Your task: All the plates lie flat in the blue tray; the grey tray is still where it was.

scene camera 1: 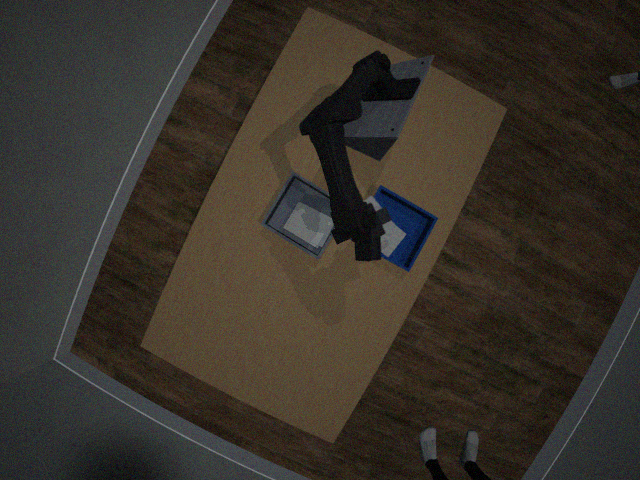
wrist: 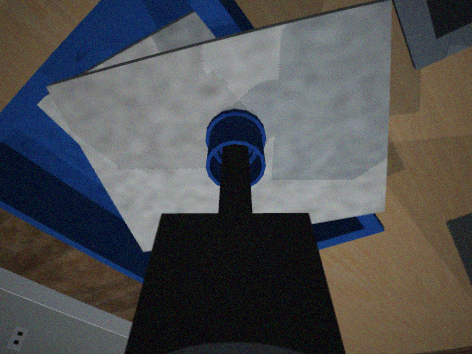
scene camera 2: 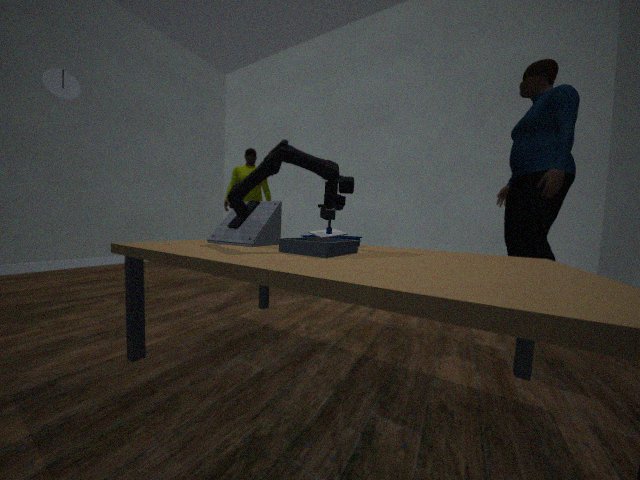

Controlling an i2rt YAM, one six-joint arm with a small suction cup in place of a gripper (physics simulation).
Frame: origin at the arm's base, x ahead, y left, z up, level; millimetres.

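Where they show: end effector, tool point: [wrist: 235, 127] [scene camera 2: 328, 235]; arm's base, origin of the base link: [scene camera 1: 389, 91] [scene camera 2: 244, 214].
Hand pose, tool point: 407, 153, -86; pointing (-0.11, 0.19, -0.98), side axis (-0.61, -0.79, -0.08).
Things, the pixels of their top centre, and the offset from my tool point, as dx, dy, dz. Level surfaces: height alone.
- blue tray, middle of its top: [wrist: 161, 204] [scene camera 1: 395, 228] [scene camera 2: 332, 236] -30, +94, -8
- grey tray, middle of its top: [scene camera 1: 305, 215] [scene camera 2: 320, 239] +79, -215, -8
- wooden table, its level: dz -58
My suction cup [scene camera 2: 329, 230] [wrist: 235, 125] holds a pale, mottled square plate [scene camera 1: 373, 202] [scene camera 2: 338, 233] [wrist: 325, 100] roughly level above the blue tray [scene camera 1: 413, 211] [scene camera 2: 354, 237] [wrist: 65, 60]. In the wrist view the plate reaches past the tray wall on the grey tray's side. Another pale plate [scene camera 1: 394, 239] [wrist: 180, 37] lies in the blue tray, partly under the held one. The grey tray [scene camera 1: 289, 198] [scene camera 2: 302, 246] [wrist: 412, 45] stands beside the blue tray, with a pale plate [scene camera 1: 305, 227] in it; whether more lie beneath cannot be told. The arm hides the cup in scene camera 1.
The arm stands on a sloped grey mount [scene camera 1: 379, 116] [scene camera 2: 266, 222] at one end of the wooden table [scene camera 1: 248, 310] [scene camera 2: 439, 273]. Walls of both trays rise around their plates. A person in blue [scene camera 2: 545, 134] and one in yellow [scene camera 2: 254, 193] stand in the room beyond the table.
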